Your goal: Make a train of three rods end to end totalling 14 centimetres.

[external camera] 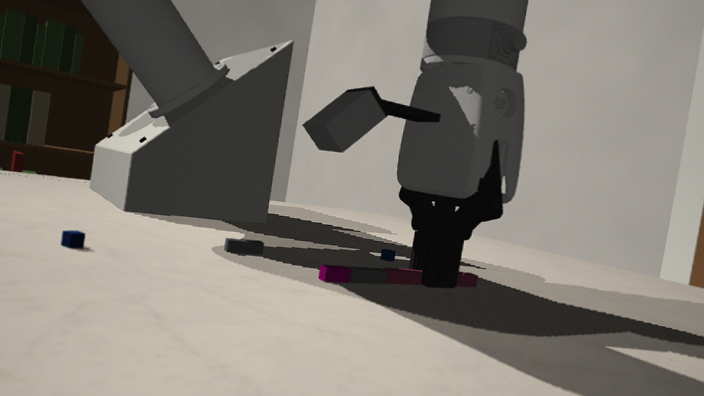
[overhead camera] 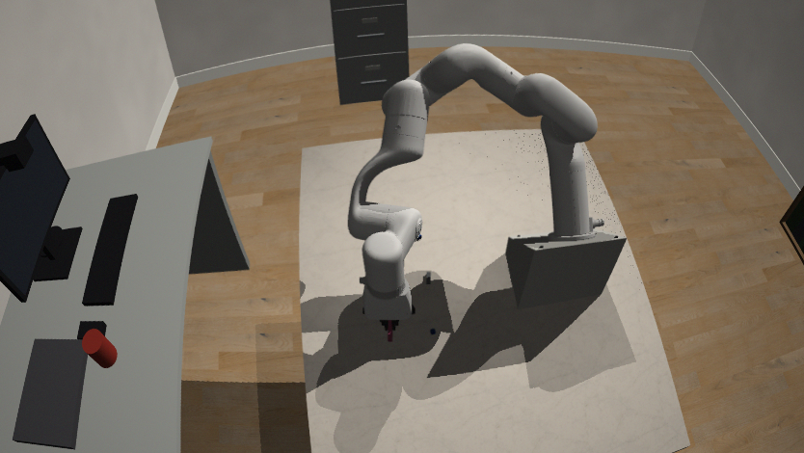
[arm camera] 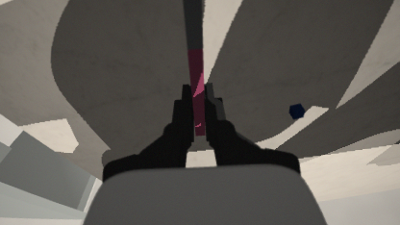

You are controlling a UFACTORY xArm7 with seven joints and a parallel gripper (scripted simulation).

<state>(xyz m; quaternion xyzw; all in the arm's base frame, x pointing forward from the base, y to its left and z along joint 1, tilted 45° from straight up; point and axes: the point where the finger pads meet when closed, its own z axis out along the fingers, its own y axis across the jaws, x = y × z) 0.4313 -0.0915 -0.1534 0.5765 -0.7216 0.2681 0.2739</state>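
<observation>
My hand is 2 cm above the pink rod. The rest, counted from my hand: magenta rod: 2 cm behind, 9 cm to the right, 2 cm below; then grey rod: 11 cm behind, 11 cm to the right, 2 cm below.
</observation>
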